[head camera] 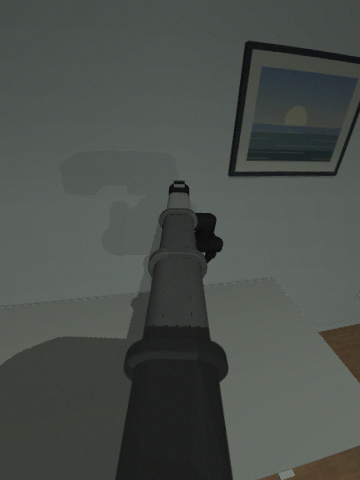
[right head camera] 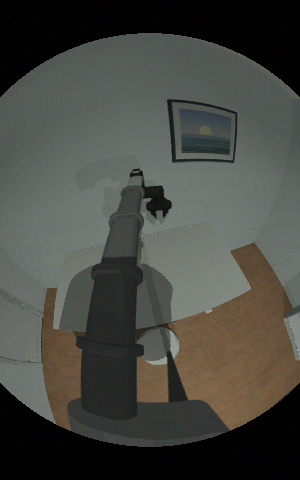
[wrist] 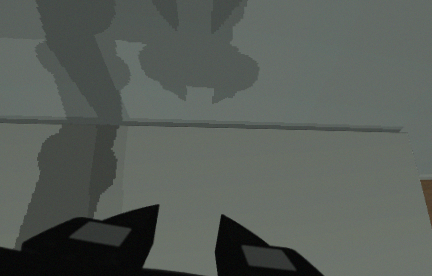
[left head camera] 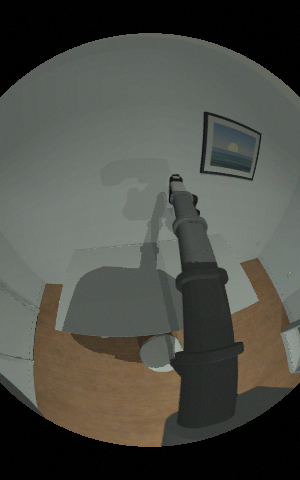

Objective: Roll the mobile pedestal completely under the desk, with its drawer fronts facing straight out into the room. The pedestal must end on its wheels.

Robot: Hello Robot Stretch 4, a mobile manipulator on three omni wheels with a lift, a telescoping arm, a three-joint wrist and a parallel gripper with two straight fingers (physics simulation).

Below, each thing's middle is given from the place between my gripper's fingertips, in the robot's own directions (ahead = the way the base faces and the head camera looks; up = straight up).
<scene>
My gripper is now 50 cm below the framed picture (head camera: 290, 121), 40 cm to the left of it and 30 cm short of it.
</scene>
